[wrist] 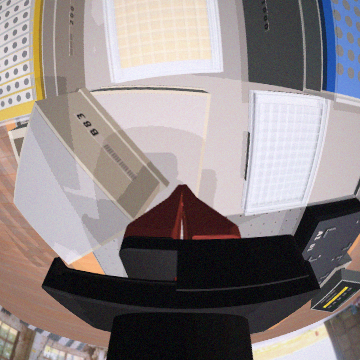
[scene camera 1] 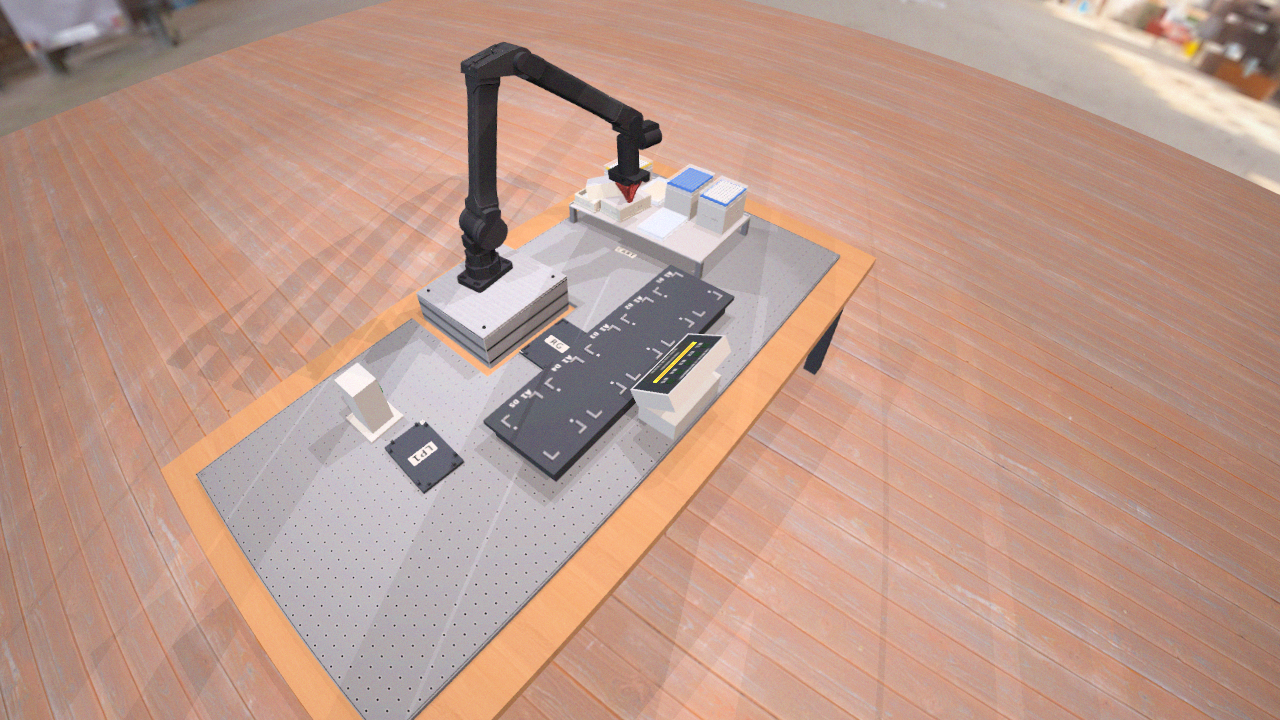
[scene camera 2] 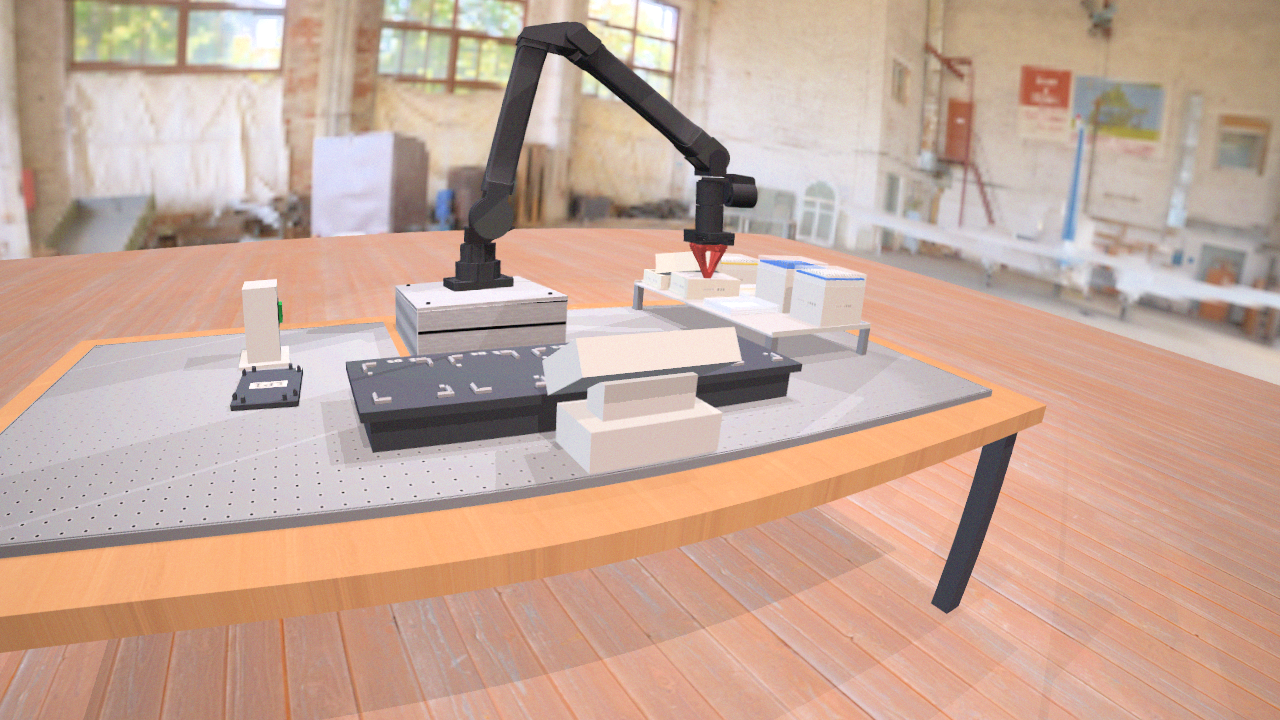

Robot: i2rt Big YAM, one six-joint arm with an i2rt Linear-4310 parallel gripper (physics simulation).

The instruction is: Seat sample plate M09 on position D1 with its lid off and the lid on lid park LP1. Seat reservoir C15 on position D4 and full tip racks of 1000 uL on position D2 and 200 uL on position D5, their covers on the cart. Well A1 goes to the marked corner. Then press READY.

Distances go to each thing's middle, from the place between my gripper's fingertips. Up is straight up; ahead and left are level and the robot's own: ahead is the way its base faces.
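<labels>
Cart shelf (scene camera 1: 693, 241): from my hand, 60 mm ahead, 70 mm to the left, 40 mm below. White upright box (scene camera 2: 260, 298): from my hand, 40 mm below, 60 mm behind, 880 mm to the right.
</labels>
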